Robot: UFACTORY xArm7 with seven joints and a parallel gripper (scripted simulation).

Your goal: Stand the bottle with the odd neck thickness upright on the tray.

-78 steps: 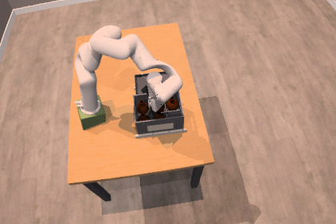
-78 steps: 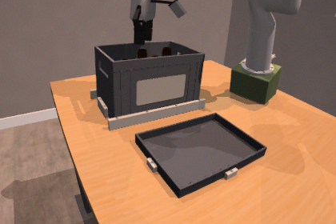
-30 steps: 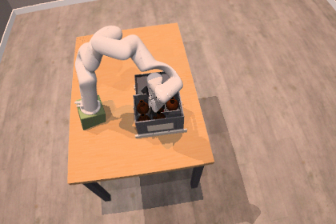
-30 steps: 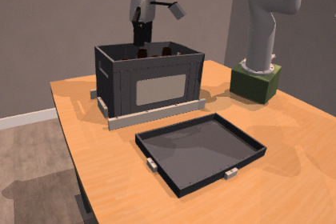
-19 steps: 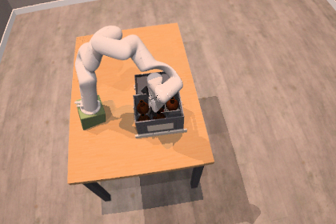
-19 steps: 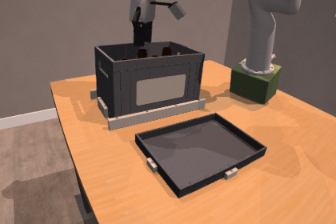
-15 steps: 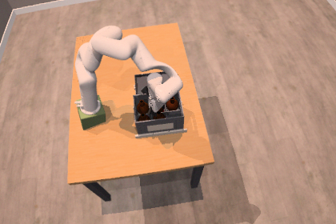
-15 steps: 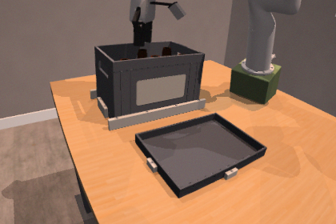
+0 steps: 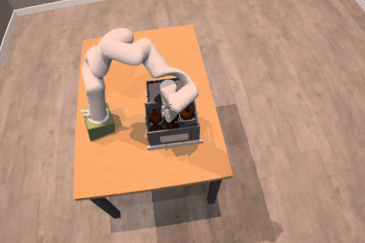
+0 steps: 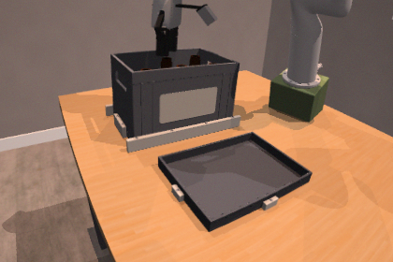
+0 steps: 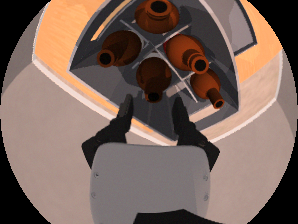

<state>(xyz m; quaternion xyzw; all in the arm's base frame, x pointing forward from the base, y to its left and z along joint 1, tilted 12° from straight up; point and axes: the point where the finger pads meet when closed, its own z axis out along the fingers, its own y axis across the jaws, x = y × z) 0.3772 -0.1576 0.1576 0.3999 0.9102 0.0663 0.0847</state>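
Right now my hand is 11 cm above the crate and 4 cm to the right of it. From my hand the other things lie so: dark tray 31 cm to the left, 18 cm below; then glass bottle 11 cm below, 9 cm ahead, 8 cm to the left.
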